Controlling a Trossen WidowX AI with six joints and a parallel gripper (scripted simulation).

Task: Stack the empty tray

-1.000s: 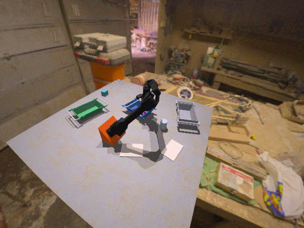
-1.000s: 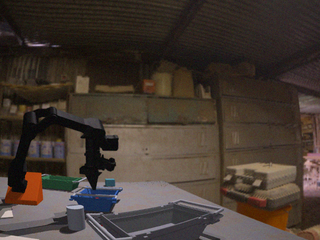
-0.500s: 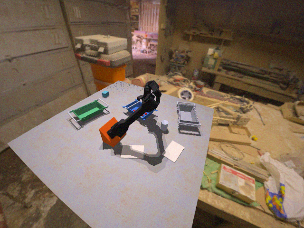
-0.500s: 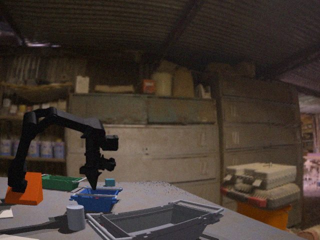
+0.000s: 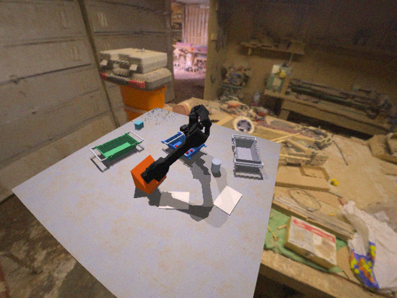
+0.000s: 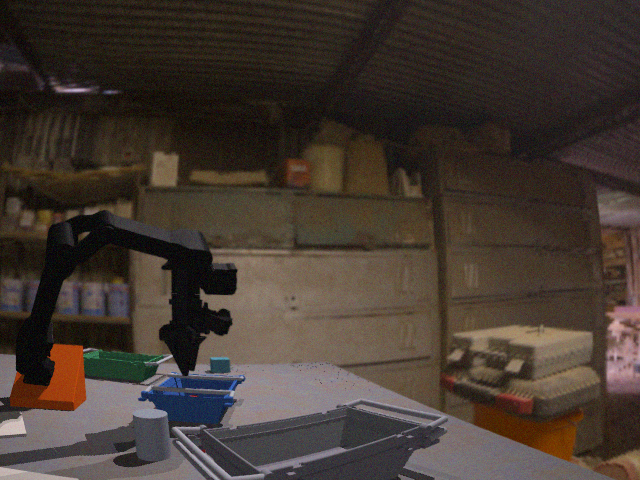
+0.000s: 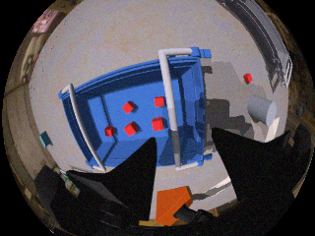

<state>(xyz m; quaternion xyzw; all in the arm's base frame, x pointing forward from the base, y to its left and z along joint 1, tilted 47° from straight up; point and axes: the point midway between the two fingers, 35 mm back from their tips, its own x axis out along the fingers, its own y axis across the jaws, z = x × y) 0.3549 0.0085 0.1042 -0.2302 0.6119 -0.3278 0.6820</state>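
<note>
Right now the green tray is 25 cm behind my gripper tip, 46 cm to the left of it and 5 cm below it. From my gripper tip the other things lie so: teal block 7 cm ahead, 58 cm to the left, 8 cm below; then red block 2 cm ahead, 18 cm to the right, 9 cm below; then grey cylinder 5 cm behind, 20 cm to the right, 6 cm below.
</note>
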